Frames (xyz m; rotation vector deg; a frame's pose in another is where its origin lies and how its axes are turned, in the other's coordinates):
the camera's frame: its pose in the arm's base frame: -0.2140 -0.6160 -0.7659 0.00 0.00 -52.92
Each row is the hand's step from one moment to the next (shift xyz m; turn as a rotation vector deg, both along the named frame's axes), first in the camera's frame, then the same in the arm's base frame.
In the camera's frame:
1: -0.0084 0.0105 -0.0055 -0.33 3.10 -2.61
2: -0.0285 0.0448 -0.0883 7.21 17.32 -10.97
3: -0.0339 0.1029 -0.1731 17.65 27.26 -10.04
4: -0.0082 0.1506 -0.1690 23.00 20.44 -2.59
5: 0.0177 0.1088 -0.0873 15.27 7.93 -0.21
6: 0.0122 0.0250 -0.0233 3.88 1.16 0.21
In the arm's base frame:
1: 0.0033 0.0130 -0.0055 2.27 2.13 -2.61
2: 0.0186 0.0497 -0.0883 18.16 4.69 -10.97
3: 0.0617 0.0891 -0.1731 32.39 2.35 -10.04
4: 0.1152 0.0973 -0.1690 30.17 -6.03 -2.59
5: 0.0975 0.0515 -0.0873 15.53 -7.40 -0.21
6: 0.0273 0.0053 -0.0233 3.26 -2.40 0.21

